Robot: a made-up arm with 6 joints.
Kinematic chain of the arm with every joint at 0, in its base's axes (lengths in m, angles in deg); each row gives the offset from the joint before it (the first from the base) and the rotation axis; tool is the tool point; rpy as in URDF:
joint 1: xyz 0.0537 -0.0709 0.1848 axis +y
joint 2: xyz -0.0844 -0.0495 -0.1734 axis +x
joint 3: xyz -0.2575 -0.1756 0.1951 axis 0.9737 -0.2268 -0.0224
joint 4: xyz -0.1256 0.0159 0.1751 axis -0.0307 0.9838 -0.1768
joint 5: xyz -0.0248 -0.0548 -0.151 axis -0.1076 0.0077 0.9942
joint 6: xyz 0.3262 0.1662 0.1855 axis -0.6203 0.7 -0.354
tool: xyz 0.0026 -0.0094 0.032 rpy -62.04 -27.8 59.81
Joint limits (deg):
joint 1: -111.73..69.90
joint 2: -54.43..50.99
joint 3: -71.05..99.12
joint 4: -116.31..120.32
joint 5: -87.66..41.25
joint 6: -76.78..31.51
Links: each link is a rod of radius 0.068 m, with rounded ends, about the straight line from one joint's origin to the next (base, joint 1, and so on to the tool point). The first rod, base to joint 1, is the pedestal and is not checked.
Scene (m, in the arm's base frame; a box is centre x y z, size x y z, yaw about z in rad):
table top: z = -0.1
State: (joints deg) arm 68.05 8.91 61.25 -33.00 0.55 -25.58
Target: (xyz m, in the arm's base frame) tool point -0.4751 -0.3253 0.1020
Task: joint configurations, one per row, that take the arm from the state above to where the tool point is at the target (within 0.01 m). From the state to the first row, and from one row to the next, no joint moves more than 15 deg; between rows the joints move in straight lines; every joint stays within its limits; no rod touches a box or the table.
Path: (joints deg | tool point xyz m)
1: 65.80 19.43 70.72 -22.58 -13.48 -26.20 | -0.0481 -0.7297 0.4556
2: 63.55 29.95 80.18 -12.16 -27.50 -26.83 | -0.2568 -0.6853 0.2913
3: 61.30 40.47 89.65 -1.75 -41.53 -27.45 | -0.4071 -0.5317 0.1636
4: 59.04 50.99 99.12 8.67 -55.55 -28.07 | -0.4751 -0.3253 0.1019

